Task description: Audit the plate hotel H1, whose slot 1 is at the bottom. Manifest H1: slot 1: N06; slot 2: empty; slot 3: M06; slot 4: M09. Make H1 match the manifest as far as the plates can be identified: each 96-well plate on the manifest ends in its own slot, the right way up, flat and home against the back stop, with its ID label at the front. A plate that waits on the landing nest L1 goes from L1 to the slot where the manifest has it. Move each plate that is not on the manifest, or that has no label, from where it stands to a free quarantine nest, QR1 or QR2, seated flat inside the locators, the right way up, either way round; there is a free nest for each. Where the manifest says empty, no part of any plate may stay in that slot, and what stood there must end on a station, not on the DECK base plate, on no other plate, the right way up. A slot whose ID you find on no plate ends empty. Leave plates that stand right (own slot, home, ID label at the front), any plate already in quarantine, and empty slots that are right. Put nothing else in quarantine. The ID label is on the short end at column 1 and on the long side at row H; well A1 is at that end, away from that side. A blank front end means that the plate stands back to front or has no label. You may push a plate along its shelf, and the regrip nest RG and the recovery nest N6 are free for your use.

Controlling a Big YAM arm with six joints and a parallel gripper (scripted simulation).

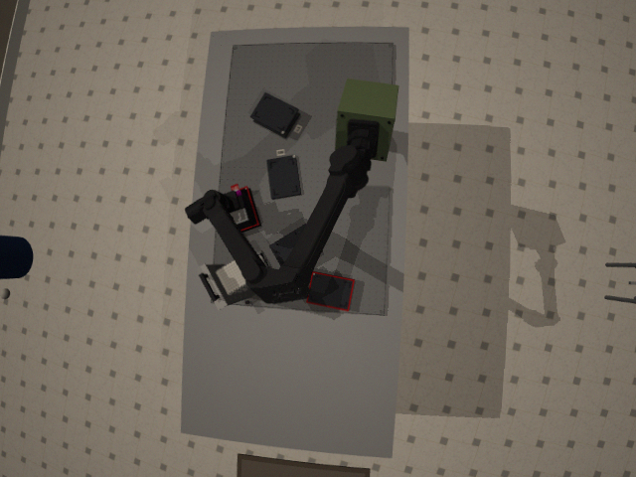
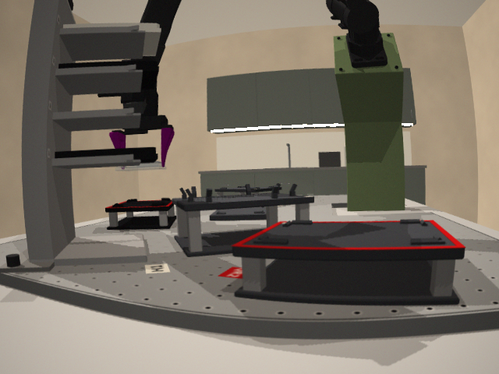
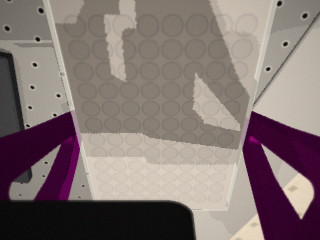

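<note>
My gripper is now 8 cm above the quarantine nest QR1. Also, from my hand: clear 96-well plate: right at my hand; then regrip nest RG: 25 cm behind, 12 cm to the left, 6 cm below; then nest N6: 15 cm behind, 16 cm to the right, 11 cm below.
</note>
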